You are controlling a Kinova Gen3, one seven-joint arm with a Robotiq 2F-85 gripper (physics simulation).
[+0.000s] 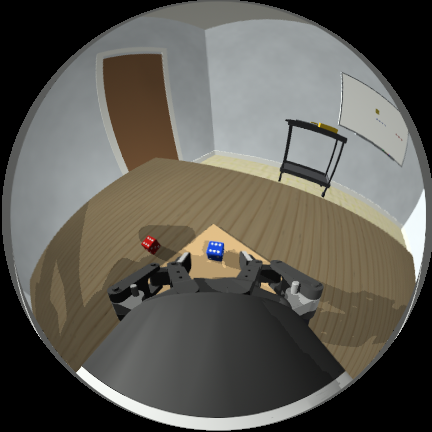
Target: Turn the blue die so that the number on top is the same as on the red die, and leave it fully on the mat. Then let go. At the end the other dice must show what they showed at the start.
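Frame: origin at the arm's base, x down, y left, z ahead, level; millimetres.
Where they show: gripper, fingertip midpoint: (pixel 214 258).
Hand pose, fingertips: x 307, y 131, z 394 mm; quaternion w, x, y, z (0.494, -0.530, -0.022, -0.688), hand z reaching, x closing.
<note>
After its pixels a point has its place.
The blue die (pixel 215 250) {x 300, y 136, z 401 mm} rests on the tan mat (pixel 214 232) {x 320, y 170, z 428 mm}, near its far corner, with six white pips on its upper face. The red die (pixel 150 245) {x 305, y 210, z 335 mm} lies on the wooden table to the left of the mat; its upper face also appears to show six pips. My gripper (pixel 214 258) {x 307, y 131, z 394 mm} is open, its two fingers wide apart on either side of the blue die and touching neither side of it. The near part of the mat is hidden behind the gripper.
The wooden table (pixel 240 200) {x 324, y 195, z 523 mm} extends around the mat. Beyond it stand a dark cart (pixel 307 173) with a yellow object (pixel 328 128) on top, a brown door (pixel 137 105) and a whiteboard (pixel 367 107) on the wall.
</note>
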